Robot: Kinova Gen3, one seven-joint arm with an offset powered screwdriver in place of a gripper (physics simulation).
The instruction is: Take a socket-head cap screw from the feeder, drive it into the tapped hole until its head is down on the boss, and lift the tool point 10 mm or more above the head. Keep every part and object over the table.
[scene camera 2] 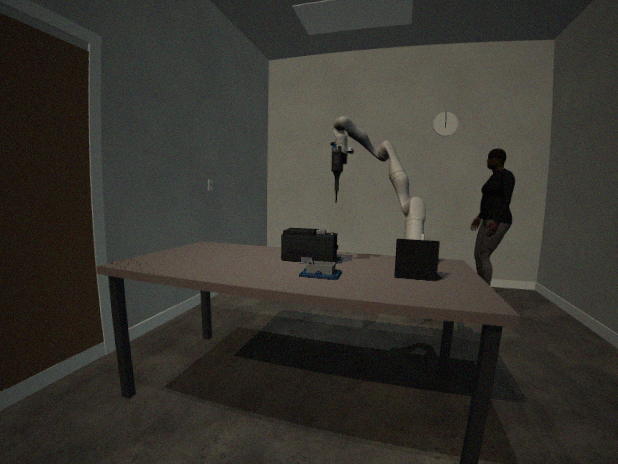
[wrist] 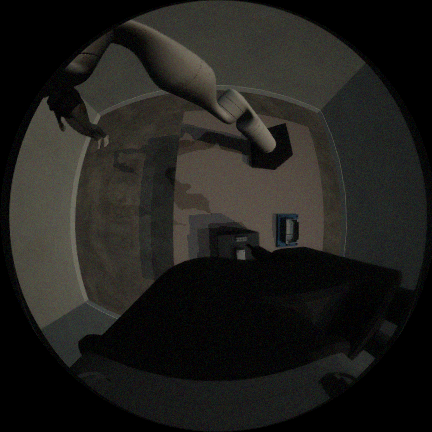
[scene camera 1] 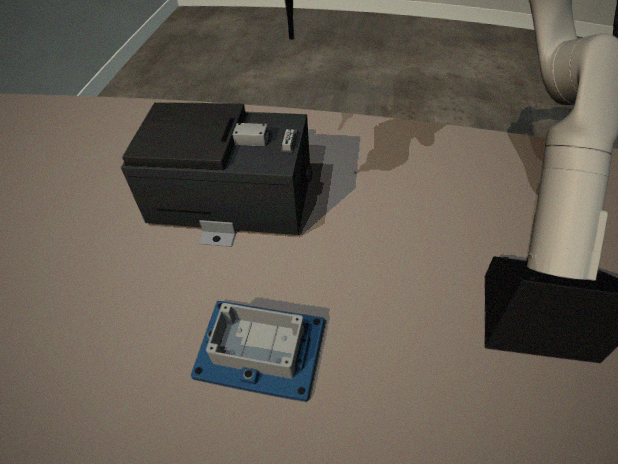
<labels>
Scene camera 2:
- black feeder: 321,248
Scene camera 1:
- black feeder: 267,208
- blue fixture plate: 266,384
</labels>
